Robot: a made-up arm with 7 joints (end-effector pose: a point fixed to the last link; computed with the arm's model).
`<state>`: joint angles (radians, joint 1 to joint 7).
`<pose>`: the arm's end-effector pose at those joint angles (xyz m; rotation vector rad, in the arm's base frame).
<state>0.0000 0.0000 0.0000 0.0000 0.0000 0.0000 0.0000</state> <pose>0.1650 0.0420 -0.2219 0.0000 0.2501 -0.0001</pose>
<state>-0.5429 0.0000 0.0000 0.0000 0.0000 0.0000 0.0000</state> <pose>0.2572 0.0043 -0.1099 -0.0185 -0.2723 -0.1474</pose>
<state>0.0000 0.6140 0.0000 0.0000 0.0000 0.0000 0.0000</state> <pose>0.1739 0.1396 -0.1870 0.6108 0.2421 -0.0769</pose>
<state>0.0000 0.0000 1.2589 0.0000 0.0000 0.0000 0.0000</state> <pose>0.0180 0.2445 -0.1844 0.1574 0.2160 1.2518</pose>
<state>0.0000 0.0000 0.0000 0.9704 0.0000 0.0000 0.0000</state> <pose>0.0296 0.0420 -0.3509 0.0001 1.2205 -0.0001</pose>
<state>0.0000 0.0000 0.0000 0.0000 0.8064 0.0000 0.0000</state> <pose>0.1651 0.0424 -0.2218 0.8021 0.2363 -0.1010</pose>
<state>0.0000 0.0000 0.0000 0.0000 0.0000 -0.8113 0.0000</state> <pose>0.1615 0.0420 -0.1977 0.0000 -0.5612 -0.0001</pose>
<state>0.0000 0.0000 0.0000 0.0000 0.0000 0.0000 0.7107</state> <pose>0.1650 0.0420 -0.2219 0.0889 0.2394 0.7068</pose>
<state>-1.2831 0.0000 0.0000 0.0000 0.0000 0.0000 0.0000</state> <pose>0.2618 -0.0501 0.0849 -0.0431 -0.9859 -0.3429</pose>
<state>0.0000 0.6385 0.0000 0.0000 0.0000 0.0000 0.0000</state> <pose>0.1746 0.1429 -0.1845 0.6352 0.2414 -0.0800</pose>
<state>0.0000 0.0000 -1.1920 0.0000 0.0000 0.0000 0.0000</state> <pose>0.0365 -0.1595 -0.1891 -0.1490 0.2197 -1.1856</pose>
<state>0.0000 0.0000 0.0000 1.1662 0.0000 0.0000 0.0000</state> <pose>-0.0089 0.0420 -0.3578 0.0001 1.4163 -0.0001</pose>
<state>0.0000 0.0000 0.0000 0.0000 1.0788 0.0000 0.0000</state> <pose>0.1651 0.0425 -0.2216 1.0730 0.2252 -0.1350</pose>
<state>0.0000 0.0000 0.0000 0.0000 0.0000 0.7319 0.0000</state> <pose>0.1520 0.0420 -0.2399 0.0001 0.9820 -0.0001</pose>
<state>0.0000 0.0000 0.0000 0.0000 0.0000 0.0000 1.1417</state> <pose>0.1650 0.0420 -0.2219 0.1427 0.2222 1.1353</pose>
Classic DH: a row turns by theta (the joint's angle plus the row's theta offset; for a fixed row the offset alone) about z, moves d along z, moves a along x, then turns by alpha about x. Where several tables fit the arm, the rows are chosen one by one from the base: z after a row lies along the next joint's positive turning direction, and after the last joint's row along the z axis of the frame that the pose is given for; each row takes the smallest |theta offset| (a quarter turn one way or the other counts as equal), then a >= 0, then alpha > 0; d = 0 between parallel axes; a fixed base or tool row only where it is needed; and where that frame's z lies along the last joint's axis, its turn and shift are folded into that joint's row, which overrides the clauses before.
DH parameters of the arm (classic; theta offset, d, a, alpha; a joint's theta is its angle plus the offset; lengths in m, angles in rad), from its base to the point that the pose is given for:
base (fixed): -0.071 0 0 -1.3004
joint 1: -1.3111 0.0321 -0.0115 -1.5708
joint 2: 1.2915 -0.0001 -0.005 1.5708
joint 3: 1.5708 -0.1571 0.015 -1.5708
joint 4: 1.5708 0.003 0.0143 1.5708
joint 5: 0 0.1689 0.0003 -1.5708
joint 6: -1.5708 0 0.031 1.5708
joint 7: 0 -0.0003 0 0

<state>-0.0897 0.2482 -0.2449 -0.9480 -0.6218 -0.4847 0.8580</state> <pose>0.1285 0.0148 -0.0268 -1.0401 -0.6889 0.2845</pose>
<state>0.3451 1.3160 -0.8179 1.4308 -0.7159 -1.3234 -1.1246</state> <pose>-0.0443 0.3522 -0.0966 0.6596 1.3835 -1.1889</pose>
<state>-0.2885 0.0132 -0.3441 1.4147 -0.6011 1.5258 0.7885</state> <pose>0.0079 0.0255 -0.3338 0.8758 2.7862 0.0191</pose>
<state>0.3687 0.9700 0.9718 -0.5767 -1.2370 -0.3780 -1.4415</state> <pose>0.1190 0.1865 0.0382 0.6814 -0.6271 -1.3382</pose>
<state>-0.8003 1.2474 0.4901 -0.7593 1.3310 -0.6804 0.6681</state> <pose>0.1193 0.0576 0.1219 -1.9273 2.1562 -0.4144</pose>
